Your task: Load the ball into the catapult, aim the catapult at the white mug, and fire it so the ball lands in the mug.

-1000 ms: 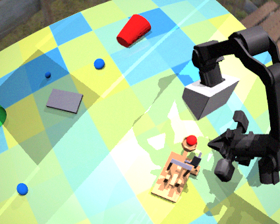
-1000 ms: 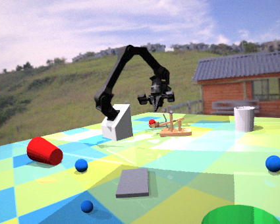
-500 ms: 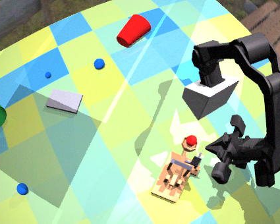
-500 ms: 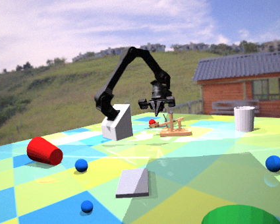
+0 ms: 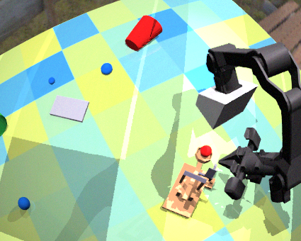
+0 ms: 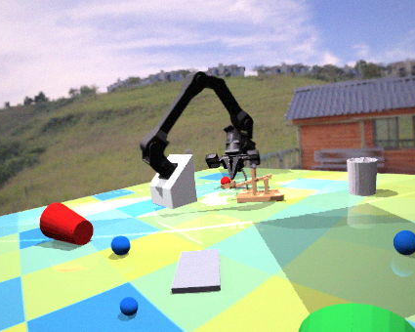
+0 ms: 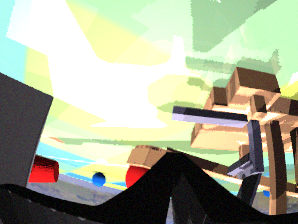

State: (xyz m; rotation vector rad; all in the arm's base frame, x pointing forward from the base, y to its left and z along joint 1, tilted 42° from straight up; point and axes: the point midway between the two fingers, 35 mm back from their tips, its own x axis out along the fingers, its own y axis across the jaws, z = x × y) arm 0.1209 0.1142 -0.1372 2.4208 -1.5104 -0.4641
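My gripper tip is 4 cm to the left of the red ball and 2 cm short of it. Also, from my gripper tip: wooden catapult (6 cm ahead, 1 cm below); then catapult frame (9 cm ahead, 2 cm above, 1 cm to the left); then mug (37 cm ahead, 20 cm to the left, 3 cm below).
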